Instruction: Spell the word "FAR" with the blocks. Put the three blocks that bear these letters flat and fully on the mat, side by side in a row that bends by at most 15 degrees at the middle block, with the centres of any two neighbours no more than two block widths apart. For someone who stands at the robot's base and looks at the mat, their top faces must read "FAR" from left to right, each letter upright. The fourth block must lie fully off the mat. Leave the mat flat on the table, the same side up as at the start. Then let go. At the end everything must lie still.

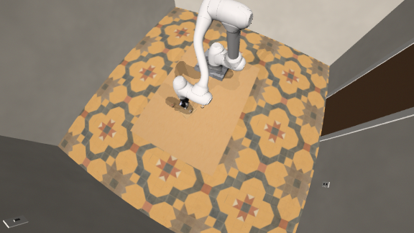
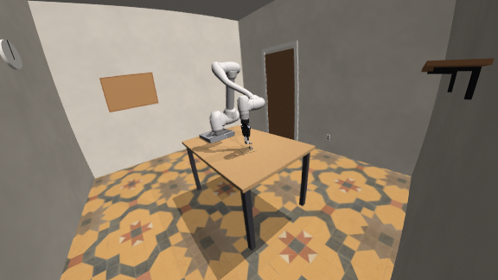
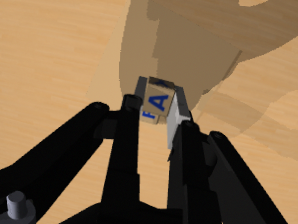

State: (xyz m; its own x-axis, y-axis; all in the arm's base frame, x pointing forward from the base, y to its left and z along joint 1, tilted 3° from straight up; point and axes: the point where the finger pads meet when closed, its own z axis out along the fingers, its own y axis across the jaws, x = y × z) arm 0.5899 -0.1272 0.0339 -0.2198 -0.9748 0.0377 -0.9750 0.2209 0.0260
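Now: the tan mat 10 cm below my hand. Also, from my hand: R block (16 cm to the right, 9 cm below).
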